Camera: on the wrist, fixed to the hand. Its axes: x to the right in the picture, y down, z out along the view.
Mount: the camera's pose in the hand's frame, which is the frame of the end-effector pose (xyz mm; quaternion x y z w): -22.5 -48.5 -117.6 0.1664 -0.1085 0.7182 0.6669
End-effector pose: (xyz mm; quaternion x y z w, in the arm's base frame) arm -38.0 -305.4 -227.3 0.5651 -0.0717 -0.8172 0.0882
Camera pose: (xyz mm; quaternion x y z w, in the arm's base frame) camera 76.8 -255.1 -258.6 0.2514 -0.5992 -0.5310 0.5439
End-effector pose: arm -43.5 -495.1 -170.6 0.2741 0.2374 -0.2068 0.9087
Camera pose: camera -123.5 -456.5 -264.4 0.4821 -0.1715 0.4455 0.7347
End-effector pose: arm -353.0 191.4 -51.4 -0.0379 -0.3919 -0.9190 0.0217
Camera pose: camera -340.2 140.3 -169.3 -0.4028 -0.3894 -0.5280 0.6383
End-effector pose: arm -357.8 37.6 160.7 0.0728 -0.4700 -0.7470 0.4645
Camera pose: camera -311.4 -13.7 51.6 -0.2928 -0.5404 -0.0943 0.7832
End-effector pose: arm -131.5 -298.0 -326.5 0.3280 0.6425 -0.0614 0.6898
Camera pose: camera -259.3 -280.8 -319.0 0.7883 0.1079 0.3120 0.5193
